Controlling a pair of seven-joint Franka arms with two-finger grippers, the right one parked.
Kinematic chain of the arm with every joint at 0, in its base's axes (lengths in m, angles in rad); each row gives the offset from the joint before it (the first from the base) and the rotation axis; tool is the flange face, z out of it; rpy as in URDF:
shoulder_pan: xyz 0 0 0.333 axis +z
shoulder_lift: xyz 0 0 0 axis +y
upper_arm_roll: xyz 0 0 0.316 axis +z
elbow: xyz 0.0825 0 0 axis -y
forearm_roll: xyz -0.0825 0 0.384 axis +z
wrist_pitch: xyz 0 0 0 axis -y
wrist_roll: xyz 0.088 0 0 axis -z
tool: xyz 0 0 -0.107 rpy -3.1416 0 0
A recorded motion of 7 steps. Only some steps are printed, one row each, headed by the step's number.
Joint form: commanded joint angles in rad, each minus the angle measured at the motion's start. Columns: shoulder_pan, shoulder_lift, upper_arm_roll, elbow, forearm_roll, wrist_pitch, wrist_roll.
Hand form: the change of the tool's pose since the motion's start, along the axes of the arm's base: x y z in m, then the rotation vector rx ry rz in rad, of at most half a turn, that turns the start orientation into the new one. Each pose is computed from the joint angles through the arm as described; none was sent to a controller.
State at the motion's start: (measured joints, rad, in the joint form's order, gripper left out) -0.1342 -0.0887 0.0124 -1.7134 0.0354 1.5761 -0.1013
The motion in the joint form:
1: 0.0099 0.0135 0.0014 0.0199 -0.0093 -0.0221 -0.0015
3: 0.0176 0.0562 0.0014 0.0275 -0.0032 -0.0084 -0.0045
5: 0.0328 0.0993 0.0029 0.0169 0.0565 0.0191 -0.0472
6: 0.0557 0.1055 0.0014 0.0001 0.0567 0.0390 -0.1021
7: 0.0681 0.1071 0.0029 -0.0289 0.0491 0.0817 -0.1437
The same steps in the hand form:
1: 0.0027 0.0047 0.0004 -0.0072 0.0166 0.0139
3: 0.0163 0.0079 -0.0177 0.0019 0.0370 0.0240
5: 0.0305 0.0217 -0.0437 0.0671 0.0536 0.0761
6: 0.0333 0.0332 -0.0535 0.0711 0.0536 0.1502
7: 0.0359 0.0397 -0.0648 0.0640 0.0405 0.2032

